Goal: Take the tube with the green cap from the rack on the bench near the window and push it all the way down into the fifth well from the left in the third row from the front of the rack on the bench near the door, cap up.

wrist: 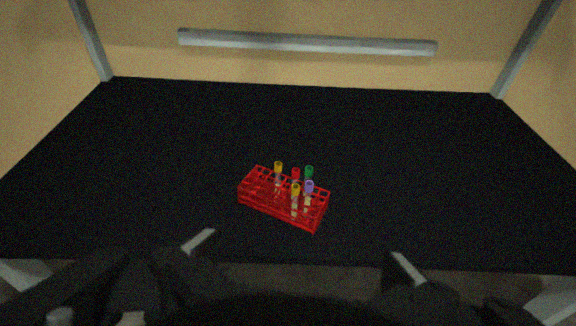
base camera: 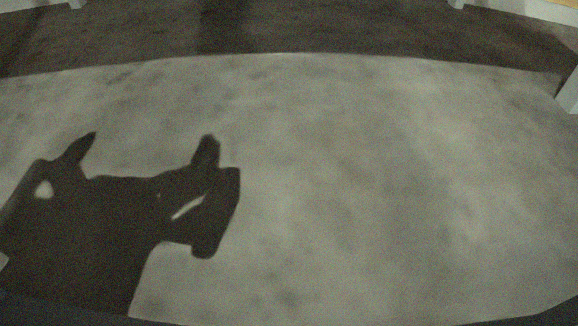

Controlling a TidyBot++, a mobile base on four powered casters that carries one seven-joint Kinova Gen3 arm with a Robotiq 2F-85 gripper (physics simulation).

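Frame: origin at the arm's base, x ahead, y down, z left, level; centimetres.
Seen in the pictures: gripper, fingertip midpoint: (wrist: pixel 299 258).
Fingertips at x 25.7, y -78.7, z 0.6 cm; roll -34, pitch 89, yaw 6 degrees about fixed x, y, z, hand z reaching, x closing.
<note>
Pixels of each thing's top centre, then the offset from my fingertips to it. "spot": a spot on its surface instead. Level surfaces: height alone.
- red rack, top centre: (wrist: pixel 283 189) dy +36.4, dx +38.6, dz +4.9 cm
- black bench top, surface height: dy +42.2 cm
- tube with a green cap, top centre: (wrist: pixel 309 167) dy +30.2, dx +40.2, dz -0.3 cm
- red-capped tube, top centre: (wrist: pixel 295 169) dy +30.2, dx +38.9, dz +2.5 cm
- purple-capped tube, top centre: (wrist: pixel 309 183) dy +30.2, dx +35.5, dz -0.8 cm
- yellow-capped tube, surface spot: (wrist: pixel 295 189) spot: dy +30.3, dx +33.3, dz +1.9 cm
- pale leg, surface spot: (base camera: pixel 570 95) spot: dy +114.4, dx +39.3, dz -71.9 cm
A red rack (wrist: pixel 277 211) stands on a black bench top (wrist: pixel 150 150) in the wrist view, a little turned, with its right end nearer to me. A tube with a green cap (wrist: pixel 309 171) stands upright at the back right part of the rack. Close to it stand a red-capped tube (wrist: pixel 296 173), a purple-capped tube (wrist: pixel 309 187) and a yellow-capped tube (wrist: pixel 295 189). Another yellow-capped tube (wrist: pixel 278 167) stands further left. My gripper (wrist: pixel 299 258) is open and empty, with its fingers wide apart on the near side of the rack. A second rack does not show.
A grey bar (wrist: pixel 305 42) runs along the tan wall behind the bench. Grey posts (wrist: pixel 92 42) (wrist: pixel 525 47) rise at the bench's back corners. In the base camera view, a pale leg (base camera: pixel 570 95) stands at the right edge, and the arm's shadow (base camera: pixel 115 225) lies on the floor.
</note>
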